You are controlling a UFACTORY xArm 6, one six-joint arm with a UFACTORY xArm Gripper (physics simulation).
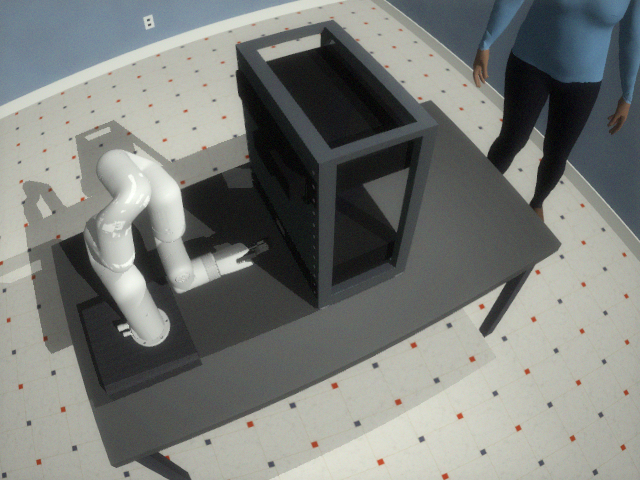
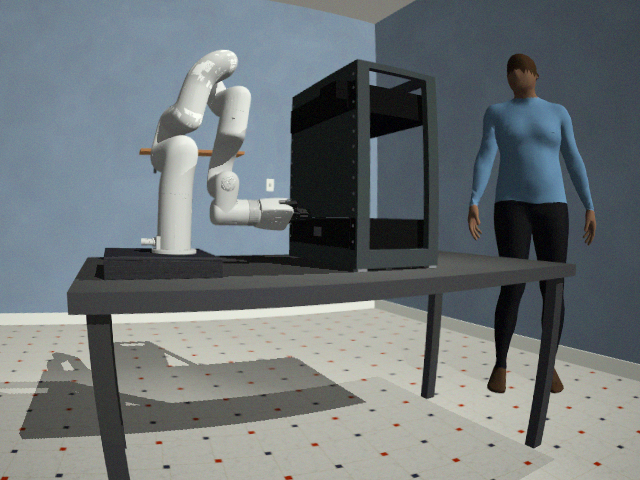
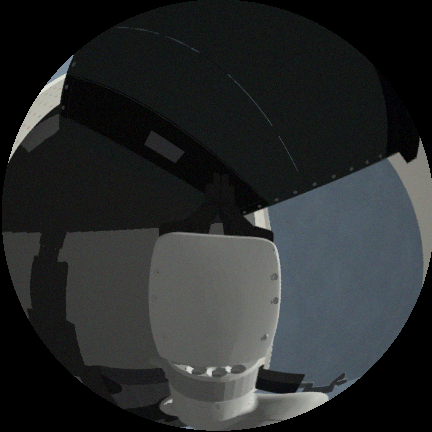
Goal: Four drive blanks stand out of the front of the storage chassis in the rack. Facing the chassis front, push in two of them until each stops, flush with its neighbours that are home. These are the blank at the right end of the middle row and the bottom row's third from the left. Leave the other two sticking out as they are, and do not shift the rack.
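Frame: origin at the arm's base, x ahead, y left, z up, level; millimetres.
Where they show: gripper, fingertip midpoint: [image 1: 270, 241] [image 2: 310, 214] [image 3: 219, 181]; arm's base, origin of the base link: [image 1: 150, 327] [image 2: 173, 252].
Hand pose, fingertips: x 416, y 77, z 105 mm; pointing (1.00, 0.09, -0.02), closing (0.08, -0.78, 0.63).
Each offset is from my fingertips to the centre of the thing. "spot": to the spot under its first point.
The rack @[spot: dy -174, dx +92, dz +219 mm] [image 1: 326, 232] [image 2: 363, 165] stands on the table with its dark front towards the arm. A black unit @[spot: dy -36, dx +14, dz +326 mm] [image 2: 320, 108] sits high in the rack; whether it is the storage chassis cannot be told. The single drive blanks, and which ones stand out, cannot be made out in the shadow. My gripper [image 1: 266, 244] [image 2: 306, 212] [image 3: 219, 181] is shut and empty. It points at the lower part of the rack front, near the top edge of a low black unit [image 2: 338, 236] [image 3: 115, 112] with a grey label. Contact with the front cannot be seen.
A plain dark panel @[spot: dy +38, dx +56, dz +141 mm] [image 2: 323, 170] [image 3: 325, 100] covers the front between the two black units. The arm's dark base block [image 1: 149, 366] [image 2: 162, 268] stands on the table [image 1: 289, 366] [image 2: 310, 299]. A person [image 1: 558, 51] [image 2: 529, 149] stands behind the table.
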